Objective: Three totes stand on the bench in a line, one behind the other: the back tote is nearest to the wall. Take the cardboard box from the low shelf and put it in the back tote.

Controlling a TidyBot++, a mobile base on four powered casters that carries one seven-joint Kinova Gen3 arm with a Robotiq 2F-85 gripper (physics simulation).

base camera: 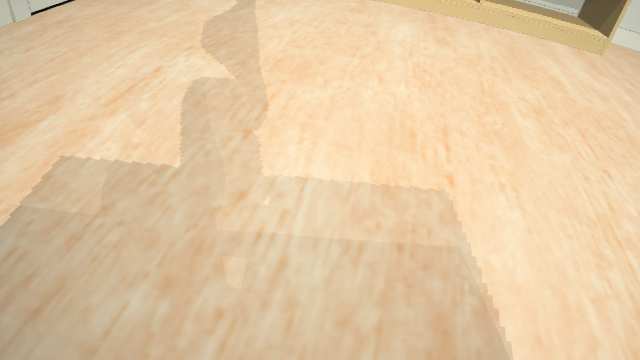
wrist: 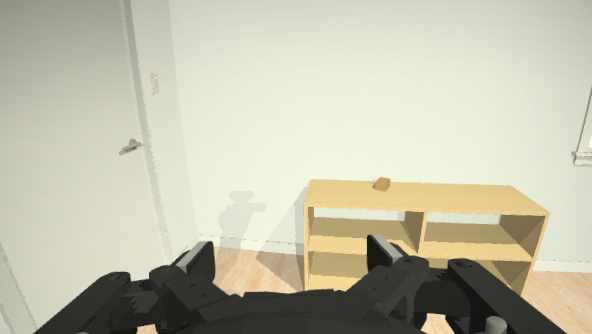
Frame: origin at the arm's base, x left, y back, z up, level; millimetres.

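Seen in the pictures: gripper, fingertip midpoint: (wrist: pixel 290 255).
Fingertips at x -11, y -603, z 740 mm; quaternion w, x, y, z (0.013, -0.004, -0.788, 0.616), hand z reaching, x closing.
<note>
Pixels of each thing's top centre, then the offset from my fingertips to it. "*": a spot on its surface instead. Level surfaces: height alone.
- small brown cardboard box at its top centre: (wrist: pixel 383 180) dx -553, dy -1356, dz -477 mm
- door with a handle, surface spot: (wrist: pixel 131 146) * dx +767, dy -1235, dz -210 mm
- floor at its surface level: dz -1137 mm
A small brown cardboard box (wrist: pixel 382 184) stands on the top board of a low wooden shelf (wrist: pixel 465 196) (base camera: pixel 540 36), left of the top's middle, in the wrist view. In the base camera view, part of the shelf's lower front shows at the top right. My gripper (wrist: pixel 290 255) is open and empty, its two fingers wide apart; the shelf and box are well beyond it, to the right. The totes and the bench do not show in either view.
A door with a handle (wrist: pixel 131 146) is at the left in the wrist view. A pale wall (wrist: pixel 280 100) rises behind the shelf, and part of a window frame (wrist: pixel 582 159) shows at the right edge. The robot's shadow falls on the floor (base camera: pixel 375 110).
</note>
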